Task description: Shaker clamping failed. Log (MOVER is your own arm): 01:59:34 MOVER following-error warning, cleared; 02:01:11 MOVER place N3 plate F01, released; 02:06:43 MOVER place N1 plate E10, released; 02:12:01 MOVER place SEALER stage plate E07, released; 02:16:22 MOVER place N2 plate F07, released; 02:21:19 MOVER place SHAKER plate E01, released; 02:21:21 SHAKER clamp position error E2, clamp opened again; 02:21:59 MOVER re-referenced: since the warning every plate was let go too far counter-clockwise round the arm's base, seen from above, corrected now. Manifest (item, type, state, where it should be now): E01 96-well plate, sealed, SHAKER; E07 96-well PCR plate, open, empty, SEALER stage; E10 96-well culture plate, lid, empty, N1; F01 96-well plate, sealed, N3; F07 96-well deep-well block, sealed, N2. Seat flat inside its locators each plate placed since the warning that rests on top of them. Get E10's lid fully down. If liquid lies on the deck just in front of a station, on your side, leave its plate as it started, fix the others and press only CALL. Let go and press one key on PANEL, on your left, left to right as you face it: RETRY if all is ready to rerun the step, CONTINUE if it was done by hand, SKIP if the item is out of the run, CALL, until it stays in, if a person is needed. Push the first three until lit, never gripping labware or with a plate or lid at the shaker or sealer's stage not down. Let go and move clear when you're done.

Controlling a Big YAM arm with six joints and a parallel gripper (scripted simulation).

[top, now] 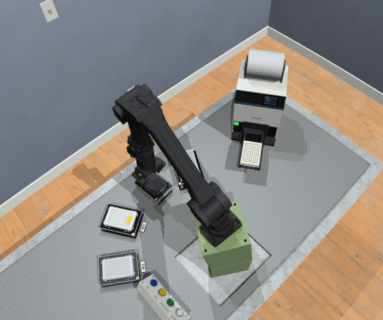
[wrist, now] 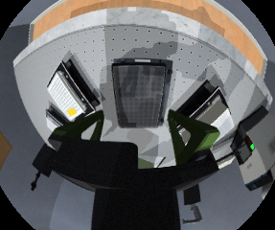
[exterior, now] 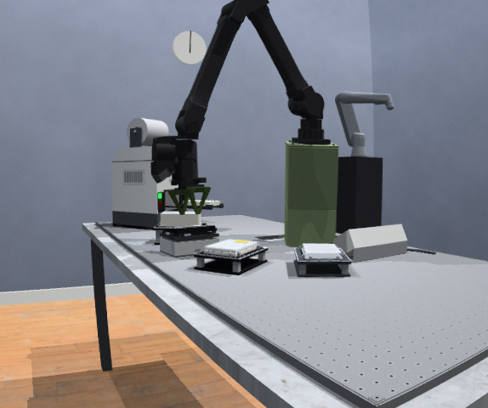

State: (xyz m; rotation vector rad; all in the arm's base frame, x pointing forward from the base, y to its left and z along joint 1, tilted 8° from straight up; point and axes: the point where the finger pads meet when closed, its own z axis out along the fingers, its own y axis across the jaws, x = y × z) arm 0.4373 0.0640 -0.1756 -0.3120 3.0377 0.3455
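Now: hand 50 mm above the dark sealed plate. Also, from my hand: white deep-well block: 20 mm behind, 180 mm to the right, 40 mm below; film roll: 640 mm to the right, 280 mm above.
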